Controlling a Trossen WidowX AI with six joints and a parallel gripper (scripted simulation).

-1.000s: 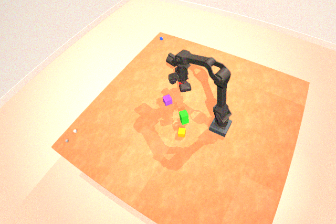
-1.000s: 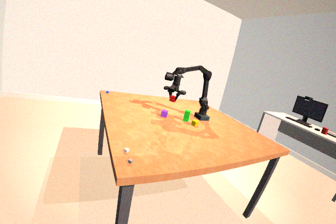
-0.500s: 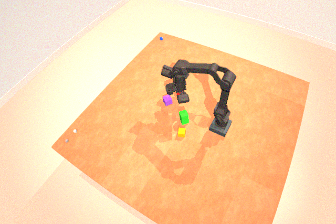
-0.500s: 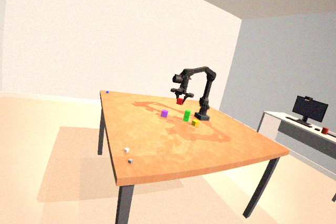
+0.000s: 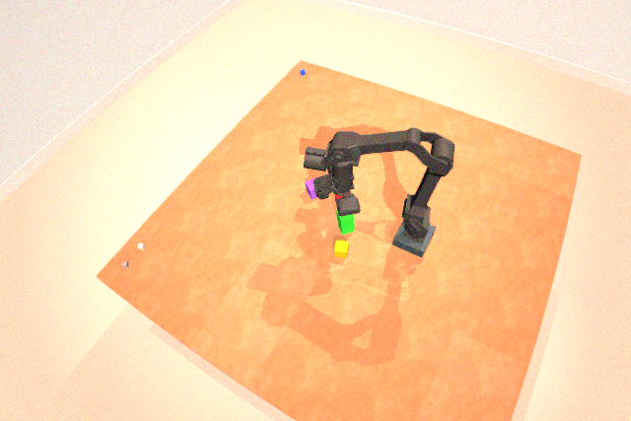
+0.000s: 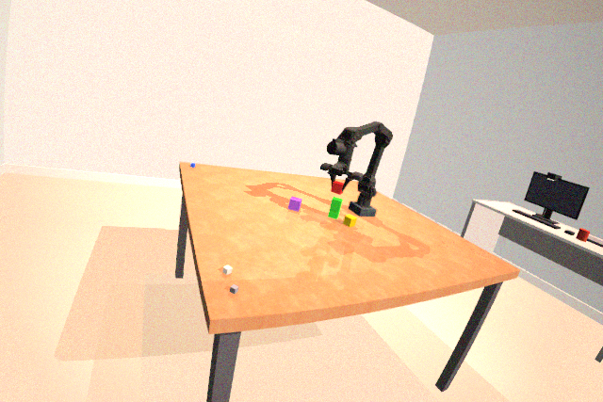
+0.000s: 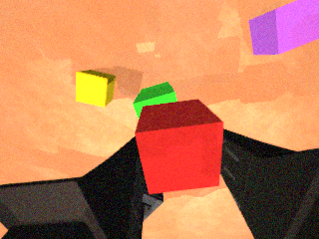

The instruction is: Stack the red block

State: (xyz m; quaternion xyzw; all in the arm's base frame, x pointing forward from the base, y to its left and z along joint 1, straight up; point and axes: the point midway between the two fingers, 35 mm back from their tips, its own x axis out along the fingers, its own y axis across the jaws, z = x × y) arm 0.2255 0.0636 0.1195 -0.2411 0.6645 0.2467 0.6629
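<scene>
My gripper tip is now 110 mm above the yellow block, 90 mm to the right of it and 40 mm past it. From my gripper tip the other things lie so: red block: 10 mm above; purple block: 150 mm ahead, 100 mm below, 70 mm to the right.
</scene>
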